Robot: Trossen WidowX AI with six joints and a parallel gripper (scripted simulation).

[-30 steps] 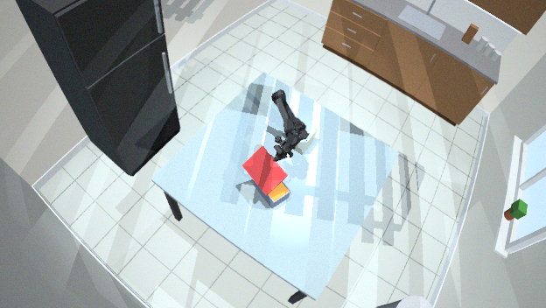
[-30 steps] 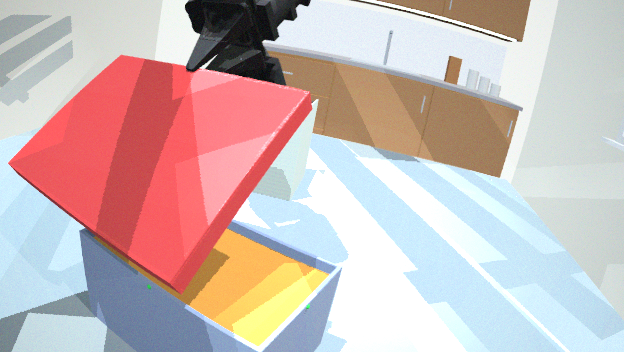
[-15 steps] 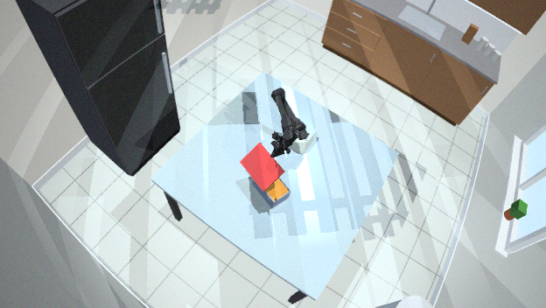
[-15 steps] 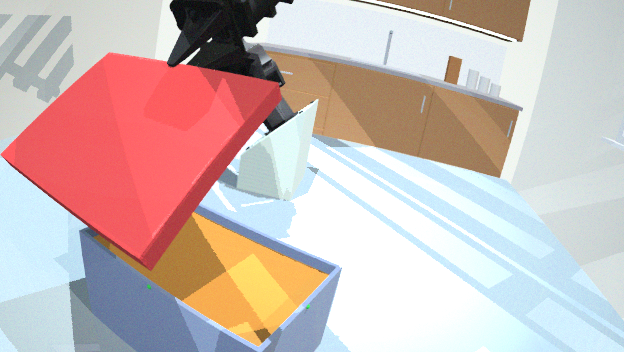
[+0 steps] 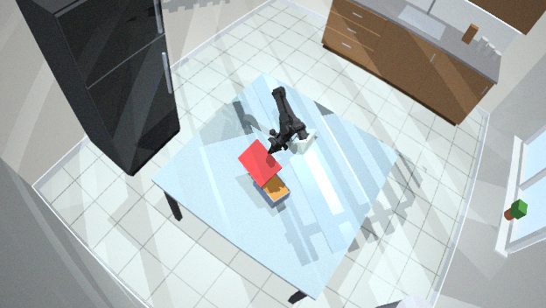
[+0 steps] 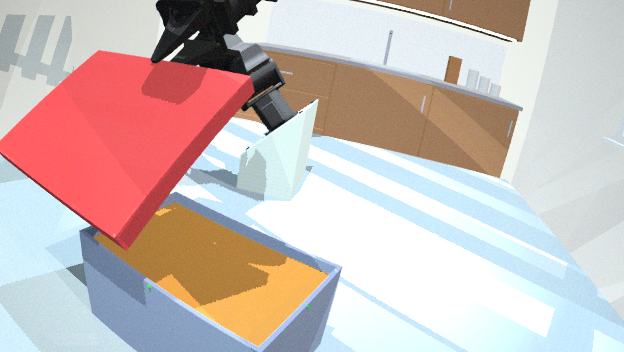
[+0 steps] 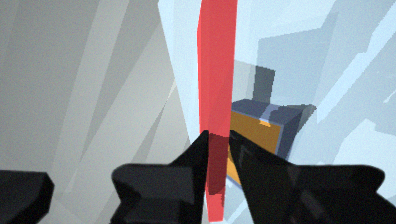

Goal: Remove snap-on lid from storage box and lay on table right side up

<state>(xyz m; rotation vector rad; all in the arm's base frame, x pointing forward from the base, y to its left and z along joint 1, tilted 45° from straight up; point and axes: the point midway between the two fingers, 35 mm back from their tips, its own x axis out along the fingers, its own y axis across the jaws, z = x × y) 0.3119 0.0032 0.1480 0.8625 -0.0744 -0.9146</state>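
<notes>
The red lid lies 6 cm ahead of my gripper tip, 4 cm below it and 3 cm to the right of it. Also, from my gripper tip: storage box (19 cm below, 10 cm to the left, 10 cm ahead).
</notes>
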